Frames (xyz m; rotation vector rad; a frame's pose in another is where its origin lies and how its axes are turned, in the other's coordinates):
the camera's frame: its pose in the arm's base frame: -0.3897 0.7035 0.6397 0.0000 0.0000 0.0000
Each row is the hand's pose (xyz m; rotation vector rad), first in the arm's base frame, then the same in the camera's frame.
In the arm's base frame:
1: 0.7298 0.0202 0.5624 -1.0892 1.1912 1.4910
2: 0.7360 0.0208 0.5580 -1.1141 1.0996 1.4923
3: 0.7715 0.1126 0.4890 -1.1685 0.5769 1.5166
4: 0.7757 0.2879 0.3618 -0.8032 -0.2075 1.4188
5: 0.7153 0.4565 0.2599 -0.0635 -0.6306 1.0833
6: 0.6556 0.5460 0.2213 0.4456 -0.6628 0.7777
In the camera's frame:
1: 1.1195 -0.6833 -0.0773 -1.0892 1.1912 1.4910
2: 1.1257 -0.6827 -0.0817 -1.1141 1.0996 1.4923
3: 1.1612 -0.5909 -0.1507 -1.1685 0.5769 1.5166
4: 1.1654 -0.4156 -0.2779 -0.8032 -0.2075 1.4188
5: 1.1050 -0.2470 -0.3798 -0.0635 -0.6306 1.0833
6: 1.0453 -0.1575 -0.4184 0.4456 -0.6628 0.7777

